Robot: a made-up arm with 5 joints.
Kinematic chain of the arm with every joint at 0, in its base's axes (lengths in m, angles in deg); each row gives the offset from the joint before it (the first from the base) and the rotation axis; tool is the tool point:
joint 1: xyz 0 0 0.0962 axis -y
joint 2: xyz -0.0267 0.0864 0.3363 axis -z
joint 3: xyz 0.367 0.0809 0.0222 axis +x
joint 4: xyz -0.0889 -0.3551 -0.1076 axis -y
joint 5: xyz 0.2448 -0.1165 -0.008 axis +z
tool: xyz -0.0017 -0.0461 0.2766
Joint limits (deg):
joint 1: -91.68..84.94
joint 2: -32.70..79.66
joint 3: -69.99..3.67
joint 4: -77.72..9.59
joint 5: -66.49..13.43
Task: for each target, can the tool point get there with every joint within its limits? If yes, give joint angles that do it. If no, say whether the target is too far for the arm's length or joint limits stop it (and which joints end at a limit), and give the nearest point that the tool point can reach.
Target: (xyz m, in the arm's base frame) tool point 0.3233 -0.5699 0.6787
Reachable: yes | joints 4.39 25.51 -38.31 -55.54 1.76
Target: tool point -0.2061 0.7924 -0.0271
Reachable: no: joint limits stop it (at a limit: joint 1, joint 2, joint 3, joint 4, joint 5) | nearest point -0.8540 0.3983 0.4598 | short by 0.901 m
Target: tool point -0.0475 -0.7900 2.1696
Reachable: no: too far | nearest point -0.0220 -0.3321 1.0557 | short by 1.205 m
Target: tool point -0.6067 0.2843 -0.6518
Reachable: no: joint limits stop it (at a limit: joint 1, joint 2, joint 3, joint 4, joint 5) | nearest point 0.0070 0.0577 -0.6025 | short by 0.656 m
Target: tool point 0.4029 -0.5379 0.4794
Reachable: yes | joints 7.52 14.15 -21.75 -69.50 -1.34
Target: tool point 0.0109 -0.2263 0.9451
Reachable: yes | joints 47.65 -6.93 -26.46 -36.60 -23.27
